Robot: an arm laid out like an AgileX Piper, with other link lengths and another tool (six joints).
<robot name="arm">
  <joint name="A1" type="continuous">
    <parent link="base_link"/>
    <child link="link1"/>
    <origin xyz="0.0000 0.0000 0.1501" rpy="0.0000 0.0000 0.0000"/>
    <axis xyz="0 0 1"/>
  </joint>
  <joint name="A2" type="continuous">
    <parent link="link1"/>
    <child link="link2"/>
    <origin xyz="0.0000 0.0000 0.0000" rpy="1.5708 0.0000 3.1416"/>
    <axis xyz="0 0 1"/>
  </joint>
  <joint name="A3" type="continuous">
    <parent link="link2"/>
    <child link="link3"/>
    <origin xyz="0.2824 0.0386 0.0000" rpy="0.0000 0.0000 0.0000"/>
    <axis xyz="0 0 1"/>
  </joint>
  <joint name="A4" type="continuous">
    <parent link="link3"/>
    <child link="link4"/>
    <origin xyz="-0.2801 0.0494 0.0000" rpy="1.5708 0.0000 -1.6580"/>
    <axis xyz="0 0 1"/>
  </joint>
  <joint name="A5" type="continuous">
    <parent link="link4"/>
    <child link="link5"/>
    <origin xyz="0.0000 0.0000 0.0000" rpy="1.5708 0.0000 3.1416"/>
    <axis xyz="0 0 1"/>
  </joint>
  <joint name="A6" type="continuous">
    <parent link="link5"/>
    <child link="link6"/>
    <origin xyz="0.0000 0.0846 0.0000" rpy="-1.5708 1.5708 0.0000"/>
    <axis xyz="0 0 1"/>
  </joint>
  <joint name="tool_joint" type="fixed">
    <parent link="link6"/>
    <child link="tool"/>
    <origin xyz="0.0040 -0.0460 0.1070" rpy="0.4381 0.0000 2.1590"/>
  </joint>
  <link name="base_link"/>
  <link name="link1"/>
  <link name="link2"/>
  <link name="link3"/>
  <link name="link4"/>
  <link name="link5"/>
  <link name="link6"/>
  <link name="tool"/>
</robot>
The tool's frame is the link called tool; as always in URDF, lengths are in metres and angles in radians. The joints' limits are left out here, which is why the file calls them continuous.
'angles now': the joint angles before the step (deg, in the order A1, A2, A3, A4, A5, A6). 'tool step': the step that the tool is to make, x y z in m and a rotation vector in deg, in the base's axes. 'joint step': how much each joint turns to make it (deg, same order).
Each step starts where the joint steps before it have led.
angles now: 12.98 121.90 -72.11 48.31 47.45 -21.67
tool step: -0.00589 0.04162 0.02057 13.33 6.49 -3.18
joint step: 1.15 1.36 -1.71 14.25 7.83 -1.41
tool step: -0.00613 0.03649 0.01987 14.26 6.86 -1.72
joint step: 0.91 2.69 -1.30 13.80 9.14 -1.90
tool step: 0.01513 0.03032 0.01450 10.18 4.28 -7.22
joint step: 2.53 2.61 -1.44 14.65 1.24 -0.06
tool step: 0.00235 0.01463 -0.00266 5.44 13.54 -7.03
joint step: 1.87 1.45 -0.47 8.37 0.05 11.15
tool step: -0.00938 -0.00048 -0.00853 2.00 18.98 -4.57
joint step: 0.05 0.11 -0.12 1.04 0.00 19.19
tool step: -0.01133 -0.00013 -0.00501 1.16 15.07 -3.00
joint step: 0.00 0.01 -0.01 -0.02 0.00 15.42
